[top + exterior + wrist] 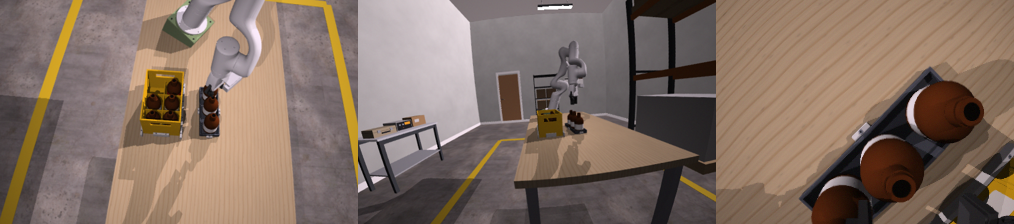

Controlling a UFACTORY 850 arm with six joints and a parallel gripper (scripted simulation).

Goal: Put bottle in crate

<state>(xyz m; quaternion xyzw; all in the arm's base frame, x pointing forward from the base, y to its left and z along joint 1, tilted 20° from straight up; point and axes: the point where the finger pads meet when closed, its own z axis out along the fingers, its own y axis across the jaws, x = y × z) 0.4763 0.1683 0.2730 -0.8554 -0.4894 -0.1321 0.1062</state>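
The dark tray lies 230 mm below my hand. Also, from my hand: yellow crate: 70 mm ahead, 230 mm to the right, 160 mm below.
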